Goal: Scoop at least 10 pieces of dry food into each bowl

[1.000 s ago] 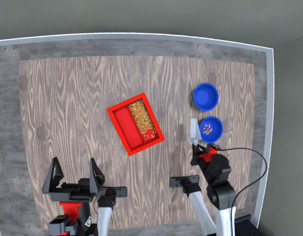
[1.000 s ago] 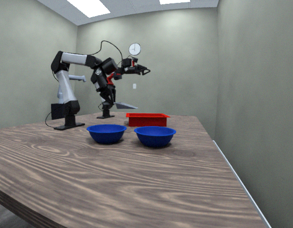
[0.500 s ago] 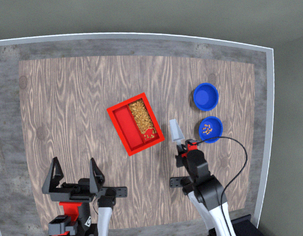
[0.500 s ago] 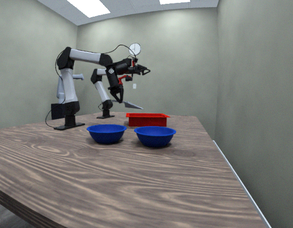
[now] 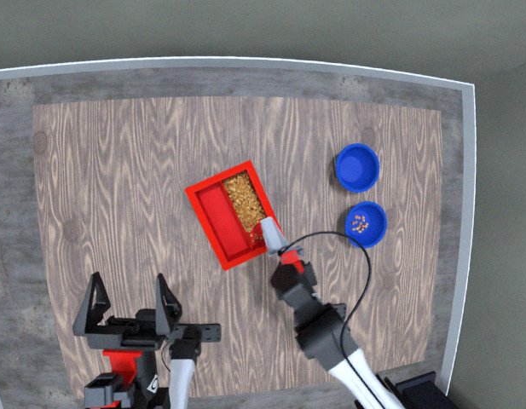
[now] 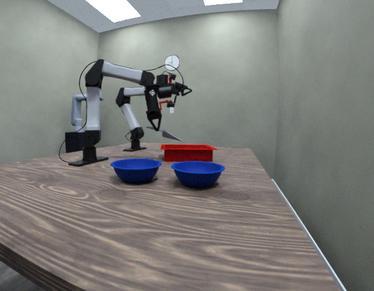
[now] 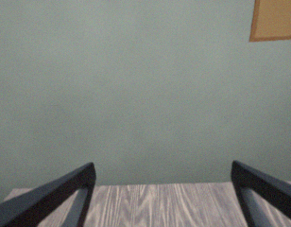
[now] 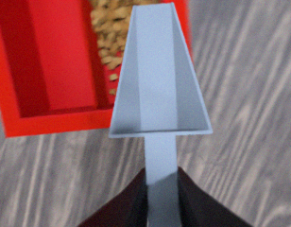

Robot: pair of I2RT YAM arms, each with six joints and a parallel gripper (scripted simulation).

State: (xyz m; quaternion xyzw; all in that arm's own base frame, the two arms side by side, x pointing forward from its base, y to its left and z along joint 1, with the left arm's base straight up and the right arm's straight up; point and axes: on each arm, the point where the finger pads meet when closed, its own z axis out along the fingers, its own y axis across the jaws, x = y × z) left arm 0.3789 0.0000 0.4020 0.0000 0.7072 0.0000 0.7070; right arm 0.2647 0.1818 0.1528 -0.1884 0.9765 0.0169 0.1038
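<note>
The red box is 130 mm ahead of my right hand, 110 mm to the left of it and 110 mm below it. The rest, counted from my right hand: grey scoop 40 mm ahead, 10 mm to the left, 20 mm below.
</note>
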